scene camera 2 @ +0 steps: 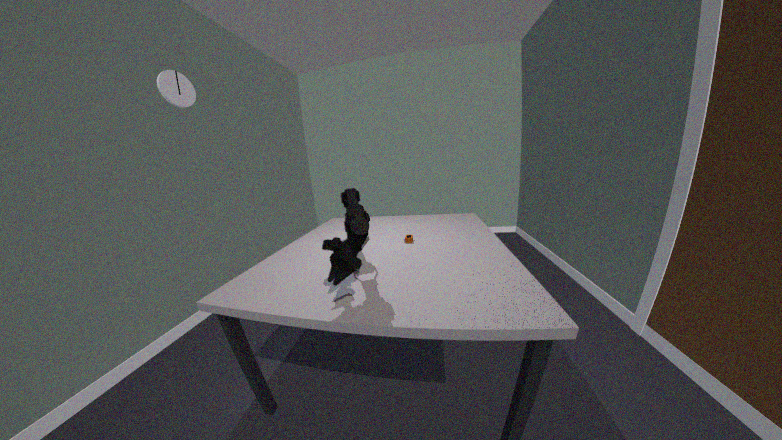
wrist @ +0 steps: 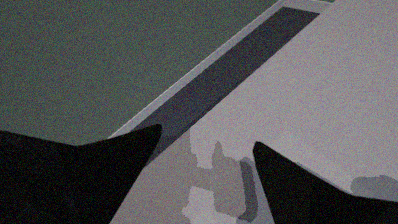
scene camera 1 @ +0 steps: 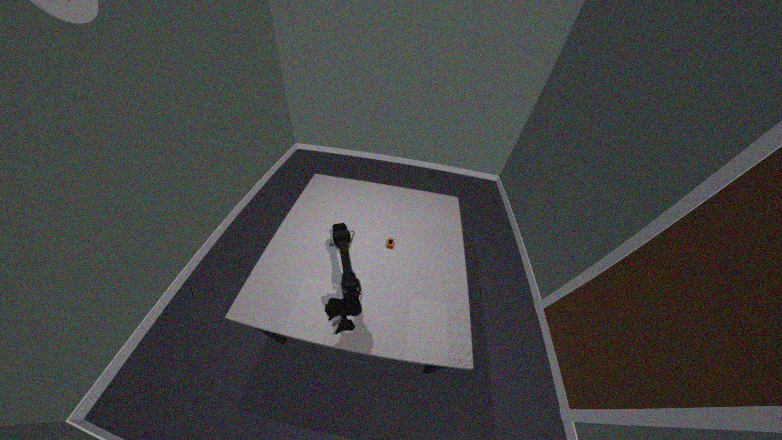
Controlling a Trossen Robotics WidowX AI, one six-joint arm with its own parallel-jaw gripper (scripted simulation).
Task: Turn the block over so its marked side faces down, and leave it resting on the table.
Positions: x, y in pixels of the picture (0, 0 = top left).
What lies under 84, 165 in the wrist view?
My gripper.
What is my gripper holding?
Nothing.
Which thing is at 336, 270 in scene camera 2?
My gripper.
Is my gripper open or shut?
Open.
